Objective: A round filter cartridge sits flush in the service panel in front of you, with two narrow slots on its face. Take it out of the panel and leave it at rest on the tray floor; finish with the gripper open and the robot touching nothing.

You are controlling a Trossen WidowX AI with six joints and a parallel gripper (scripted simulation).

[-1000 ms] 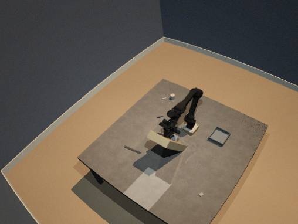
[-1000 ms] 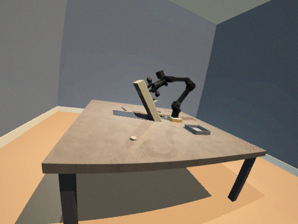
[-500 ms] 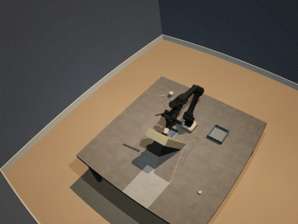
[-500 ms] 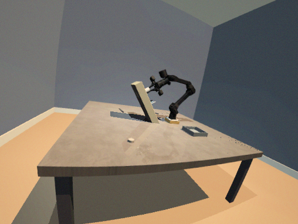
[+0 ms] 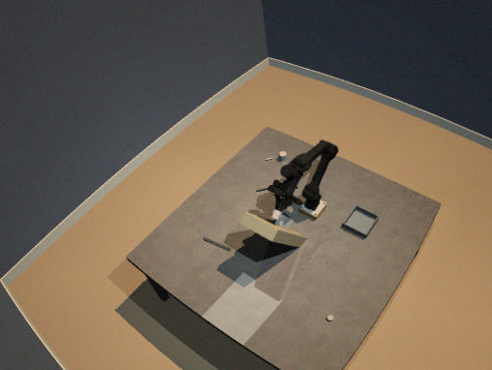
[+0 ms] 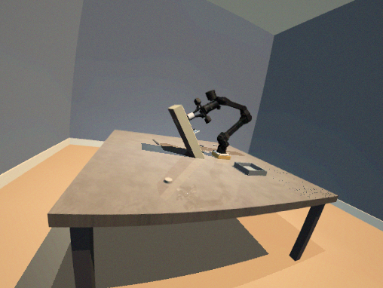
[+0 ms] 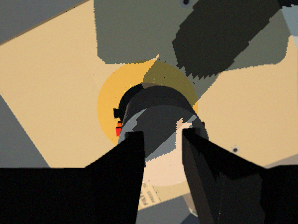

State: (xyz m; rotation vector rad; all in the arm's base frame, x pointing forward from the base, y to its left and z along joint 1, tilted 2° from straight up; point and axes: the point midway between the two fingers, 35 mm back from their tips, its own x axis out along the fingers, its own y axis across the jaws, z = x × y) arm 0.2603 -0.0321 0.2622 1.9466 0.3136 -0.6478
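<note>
Now: the cream service panel 2 cm ahead of my gripper tip and 11 cm below it. From my gripper tip the other things lie so: filter cartridge 1 cm ahead, 1 cm below; then grey tray 33 cm behind, 32 cm to the left, 26 cm below.
</note>
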